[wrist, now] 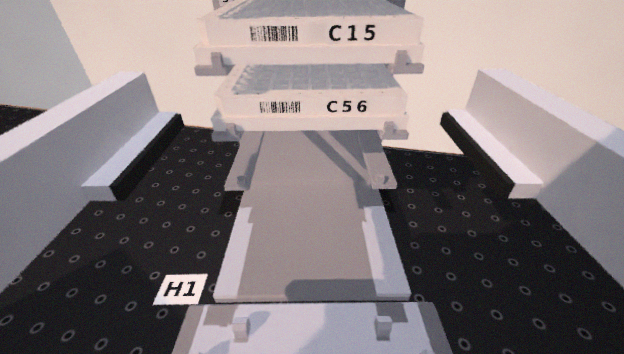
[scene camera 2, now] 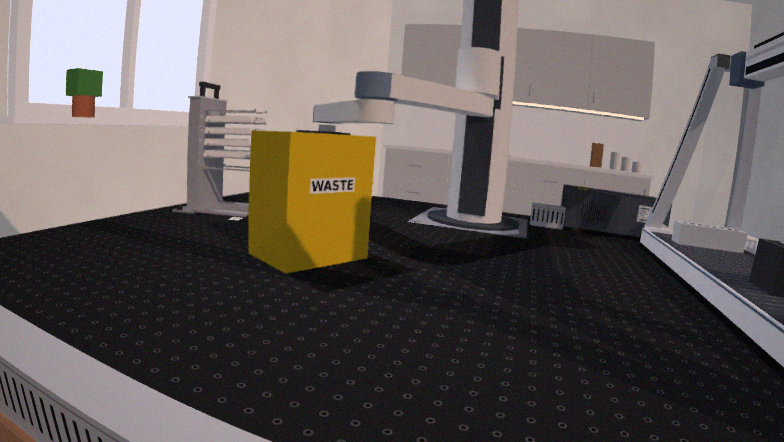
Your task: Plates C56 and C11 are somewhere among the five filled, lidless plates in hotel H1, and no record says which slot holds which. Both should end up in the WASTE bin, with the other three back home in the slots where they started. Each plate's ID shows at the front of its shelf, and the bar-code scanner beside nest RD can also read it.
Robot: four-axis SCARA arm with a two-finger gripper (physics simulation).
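Frame: origin at the arm's base, x ahead, y left, z up, level; millimetres.
Seen in the pictures: gripper, fingertip midpoint: (wrist: 311, 98); arm's base, origin of the base link: (scene camera 2: 473, 224).
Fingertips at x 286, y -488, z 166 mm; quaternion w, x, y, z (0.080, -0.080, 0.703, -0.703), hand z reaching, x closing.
Pixels of each thing's middle, then the offset from my fingertips to it. "spot": a spot on its surface instead.
- Hotel H1, body centre: (wrist: 294, 31) (scene camera 2: 220, 146) dx +35, dy -101, dz +5 mm
- plate C15, body centre: (wrist: 309, 17) (scene camera 2: 234, 142) dx +18, dy -71, dz +17 mm
- yellow WASTE bin, body centre: (scene camera 2: 309, 195) dx +263, dy +288, dz -54 mm
- H1 label, surface spot: (wrist: 180, 289) spot: dx +100, dy +7, dz -153 mm
- pale block, surface spot: (wrist: 310, 332) spot: dx -8, dy +42, dz -94 mm
- dark box, surface spot: (scene camera 2: 603, 211) spot: dx -319, dy +844, dz -87 mm
Hotel H1 (scene camera 2: 198, 159) (wrist: 305, 225) stands behind the bin in the scene view, with several plates in it. In the wrist view, plate C56 (wrist: 310, 107) is the lowest plate and plate C15 (wrist: 312, 33) lies on the shelf above. The empty shelf rails (wrist: 239, 167) are below C56. No ID C11 shows. My gripper (wrist: 311, 98) is open and empty, its fingers spread left and right in front of the hotel; the bin hides its fingertips in the scene view. The yellow WASTE bin (scene camera 2: 329, 225) stands upright; its inside is hidden.
The H1 label (wrist: 180, 289) lies left of the hotel's foot. A pale block (wrist: 310, 332) with small pegs is at the wrist view's bottom. The arm's column (scene camera 2: 476, 164) stands right of the bin. A dark box (scene camera 2: 603, 211) and a gantry frame (scene camera 2: 689, 137) are farther right.
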